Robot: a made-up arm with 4 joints.
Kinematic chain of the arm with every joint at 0, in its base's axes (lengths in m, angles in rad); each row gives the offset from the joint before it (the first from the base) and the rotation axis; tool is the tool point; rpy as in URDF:
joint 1: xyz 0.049 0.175 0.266 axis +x
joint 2: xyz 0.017 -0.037 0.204 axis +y
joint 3: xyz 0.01 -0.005 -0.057 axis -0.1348 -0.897 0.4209
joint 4: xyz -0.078 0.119 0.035 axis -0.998 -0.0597 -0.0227
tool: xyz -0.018 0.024 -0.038 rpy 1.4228 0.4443 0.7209
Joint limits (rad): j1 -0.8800..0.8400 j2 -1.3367..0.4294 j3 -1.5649..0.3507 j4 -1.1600..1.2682
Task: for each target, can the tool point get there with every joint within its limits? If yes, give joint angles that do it. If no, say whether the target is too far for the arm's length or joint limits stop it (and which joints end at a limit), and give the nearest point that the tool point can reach.
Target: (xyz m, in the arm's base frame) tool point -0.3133 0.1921 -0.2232
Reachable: no: too far | nearest point -0.0156 0.3141 0.2483 | short by 0.571 m
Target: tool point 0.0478 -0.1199 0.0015
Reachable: no: joint limits stop it (at a limit: joint 1, joint 3, joint 4) | nearest point 0.0516 0.1397 0.3412 | short by 0.428 m
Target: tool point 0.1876 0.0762 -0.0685
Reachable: no: joint limits stop it (at a limit: joint 1, joint 3) | nearest point 0.0991 0.2895 0.2371 | short by 0.383 m
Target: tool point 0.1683 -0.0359 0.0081
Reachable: no: joint limits stop it (at a limit: joint 1, joint 3, joint 4) | nearest point 0.1203 0.1313 0.3487 | short by 0.382 m
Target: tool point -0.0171 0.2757 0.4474
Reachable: yes | joints 0.1177 -0.1217 -0.0120 -0.8883
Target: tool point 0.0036 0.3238 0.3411
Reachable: yes | joints -0.4548 -0.2731 -0.1078 0.1162
